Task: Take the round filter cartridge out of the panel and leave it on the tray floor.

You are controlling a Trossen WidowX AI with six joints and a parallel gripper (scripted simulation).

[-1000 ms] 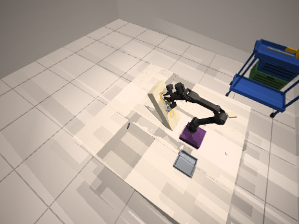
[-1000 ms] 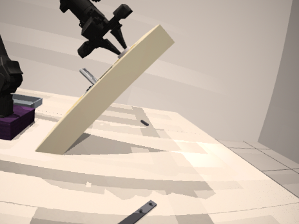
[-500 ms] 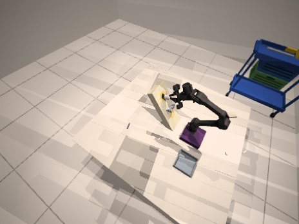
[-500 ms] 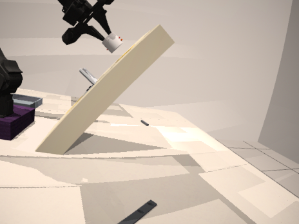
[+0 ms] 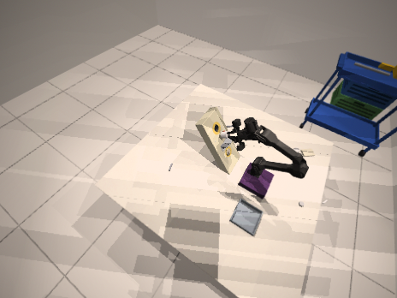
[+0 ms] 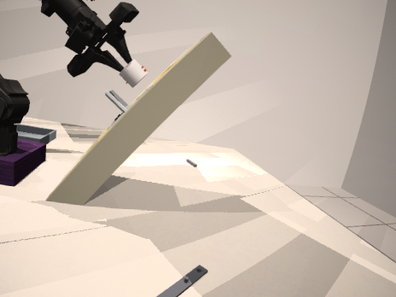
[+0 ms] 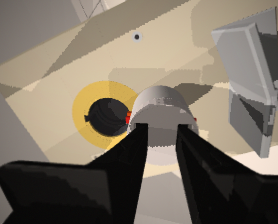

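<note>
The round filter cartridge is 10 mm ahead of my gripper tip and 10 mm below it. From my gripper tip the other things lie so: grey tray: 340 mm behind, 280 mm to the left, 260 mm below.
</note>
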